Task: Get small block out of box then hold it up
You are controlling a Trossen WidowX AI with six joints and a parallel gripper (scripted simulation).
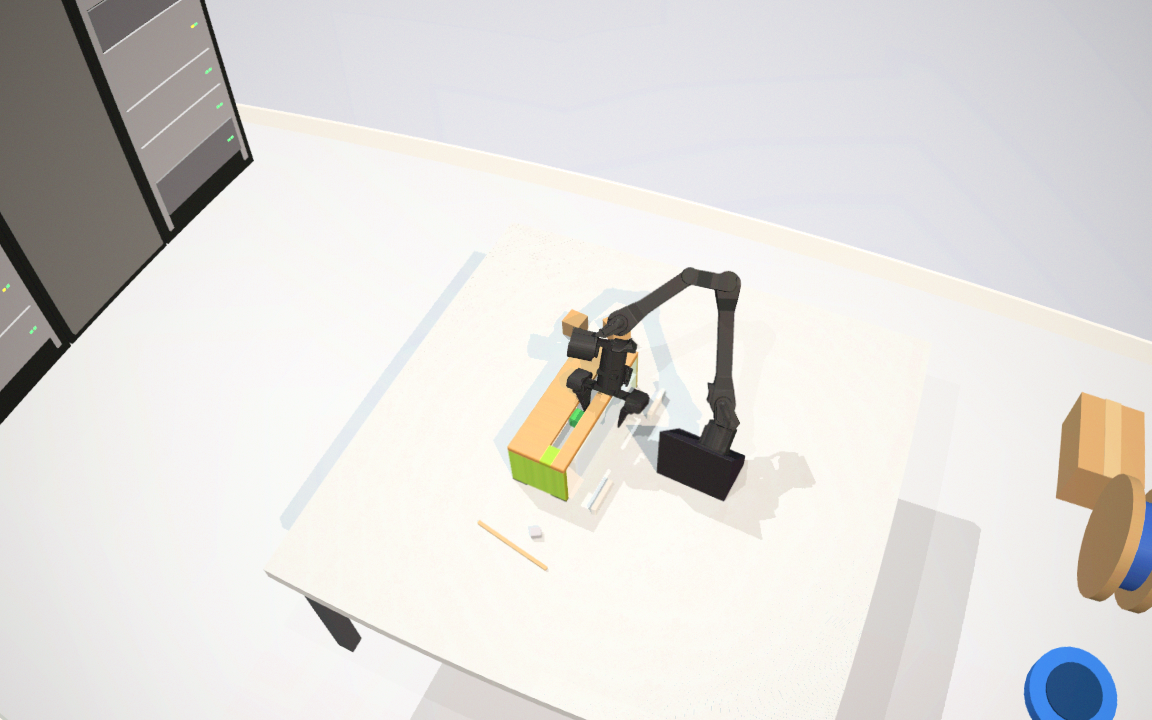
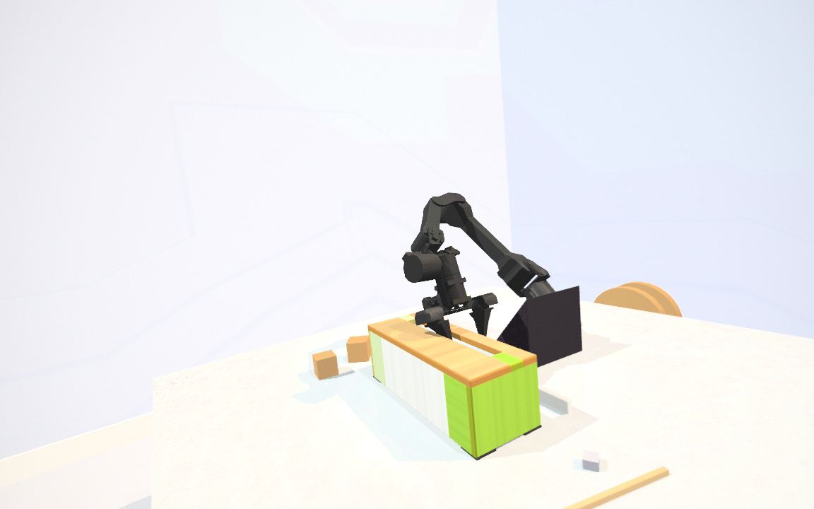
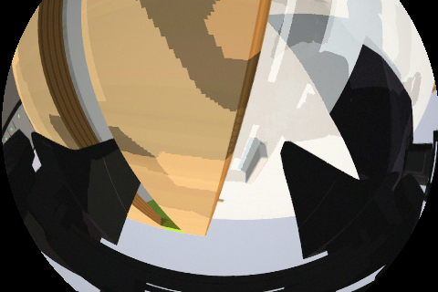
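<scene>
My gripper tip is 5 cm short of the green block and 3 cm to the right of it. From my gripper tip the other things lie so: long box: 3 cm ahead, 3 cm below; thin wooden stick: 2 cm ahead, 35 cm to the left, 8 cm below; small grey cube: 1 cm behind, 30 cm to the left, 8 cm below.
</scene>
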